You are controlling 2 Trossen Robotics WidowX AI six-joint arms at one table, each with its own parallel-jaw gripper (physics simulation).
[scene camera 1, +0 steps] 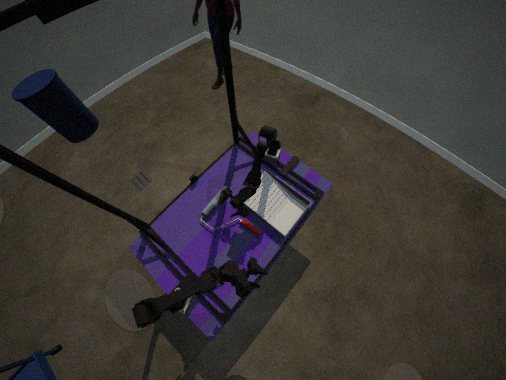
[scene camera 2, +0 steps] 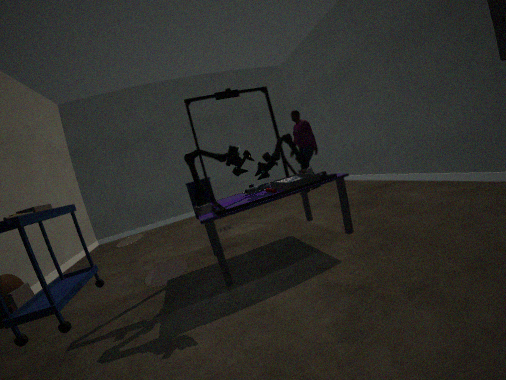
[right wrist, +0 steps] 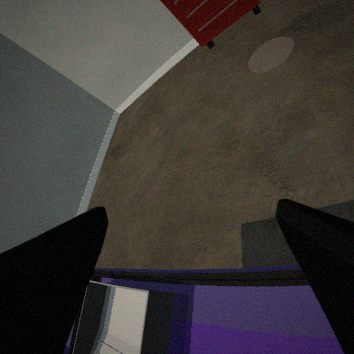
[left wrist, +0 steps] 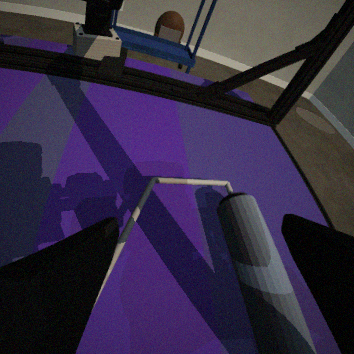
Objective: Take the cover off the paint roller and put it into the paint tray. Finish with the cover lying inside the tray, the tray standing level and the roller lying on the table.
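Places are measured from the left arm's base along level axes (x back, y right, z up), in metres.
Pixels of known places: left gripper, fingertip midpoint: [scene camera 1: 225, 211] [scene camera 2: 256, 177] [left wrist: 200, 224]; right gripper, fingertip midpoint: [scene camera 1: 264, 280] [scene camera 2: 251, 165] [right wrist: 191, 211]; left arm's base, origin of the base link: [scene camera 1: 272, 151] [scene camera 2: 304, 168]; right arm's base, origin of the base link: [scene camera 2: 201, 205] [left wrist: 96, 30].
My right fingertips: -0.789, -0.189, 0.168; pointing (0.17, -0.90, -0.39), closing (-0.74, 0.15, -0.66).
Ahead of a thing's pixels: the offset from my right fingertips to its top centre, as dx, dy, dz. "pt": to the spot under its first point. Level surfaces: height alone.
The paint roller lies on the purple table @(dz -0.256) [scene camera 1: 182, 240]. Its grey cover @(pt +0.321, +0.417, -0.204) [scene camera 1: 215, 202] [left wrist: 260, 260] is on the bent wire frame @(pt +0.161, +0.370, -0.229) [scene camera 1: 212, 229] [left wrist: 192, 181], and its red handle @(pt +0.252, +0.151, -0.222) [scene camera 1: 251, 227] [scene camera 2: 270, 190] points toward the near table edge. The pale, ribbed paint tray @(+0.457, +0.073, -0.191) [scene camera 1: 287, 212] [right wrist: 127, 315] stands on the table at the right of scene camera 1, apart from the roller. My left gripper [scene camera 1: 233, 202] [scene camera 2: 260, 170] [left wrist: 200, 224] is open and empty above the table, near the cover and tray. My right gripper [scene camera 1: 262, 279] [scene camera 2: 248, 165] [right wrist: 191, 211] is open and empty, raised over the near table edge.
A dark frame post [scene camera 1: 231, 100] [scene camera 2: 192, 130] rises from the table's side, with dark rails along both table ends. A blue cylinder [scene camera 1: 57, 107], a blue cart [scene camera 2: 45, 216] [left wrist: 145, 42], a red object [right wrist: 215, 20] and a person [scene camera 1: 220, 25] [scene camera 2: 303, 135] are away from the table.
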